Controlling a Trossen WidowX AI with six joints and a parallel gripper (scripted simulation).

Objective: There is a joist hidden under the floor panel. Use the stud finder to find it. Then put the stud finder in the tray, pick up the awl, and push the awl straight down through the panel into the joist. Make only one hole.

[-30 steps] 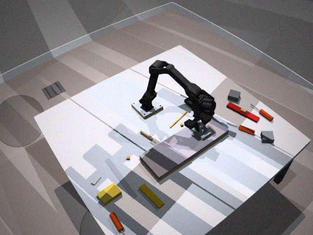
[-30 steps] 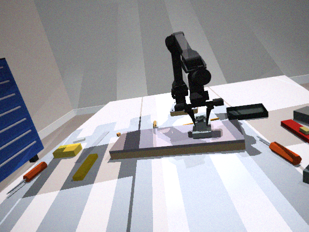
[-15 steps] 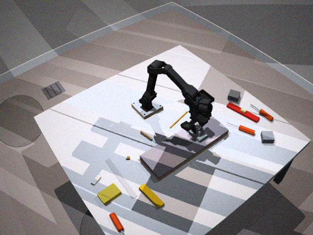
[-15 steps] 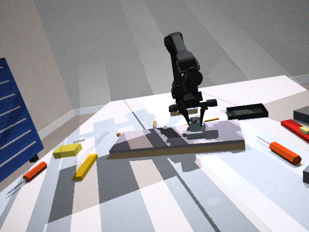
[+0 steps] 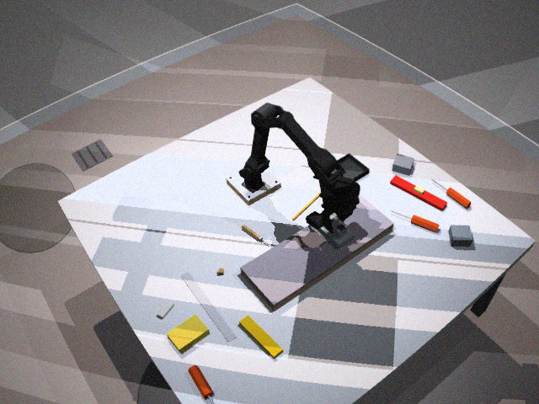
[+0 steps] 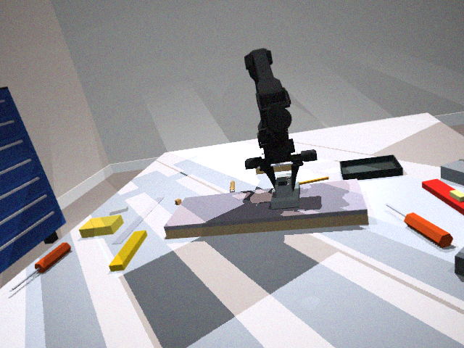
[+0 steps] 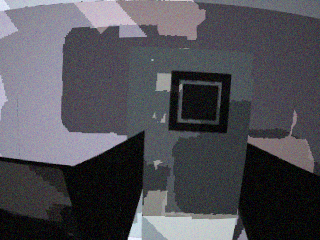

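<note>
Right now my gripper tip is 19 cm past the black tray, 27 cm to the right of it and 5 cm above it. Round my gripper tip: awl 20 cm behind, 17 cm to the right, 6 cm below; stud finder 1 cm ahead, 2 cm above; pencil 18 cm behind, 6 cm to the left, 6 cm below.
</note>
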